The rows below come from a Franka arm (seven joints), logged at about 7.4 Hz.
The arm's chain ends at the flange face. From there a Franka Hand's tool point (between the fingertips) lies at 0.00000 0.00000 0.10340 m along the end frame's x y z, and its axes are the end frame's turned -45 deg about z.
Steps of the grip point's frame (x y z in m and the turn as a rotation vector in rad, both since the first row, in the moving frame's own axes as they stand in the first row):
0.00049 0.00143 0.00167 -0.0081 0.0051 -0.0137
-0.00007 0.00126 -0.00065 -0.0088 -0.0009 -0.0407
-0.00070 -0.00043 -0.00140 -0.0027 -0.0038 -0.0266
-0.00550 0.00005 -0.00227 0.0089 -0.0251 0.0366
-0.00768 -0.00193 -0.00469 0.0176 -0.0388 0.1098
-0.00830 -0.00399 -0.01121 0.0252 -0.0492 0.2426
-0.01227 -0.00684 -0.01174 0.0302 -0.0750 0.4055
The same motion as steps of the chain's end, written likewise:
0.00039 0.00045 0.00167 -0.0021 0.0093 -0.0137
0.00025 0.00024 -0.00065 -0.0069 0.0056 -0.0407
-0.00072 -0.00029 -0.00140 -0.0046 -0.0008 -0.0266
-0.00135 0.00279 -0.00223 -0.0115 -0.0240 0.0366
-0.00260 0.00275 -0.00460 -0.0150 -0.0399 0.1098
-0.00309 0.00197 -0.01105 -0.0170 -0.0526 0.2426
-0.00538 0.00219 -0.01141 -0.0317 -0.0744 0.4055

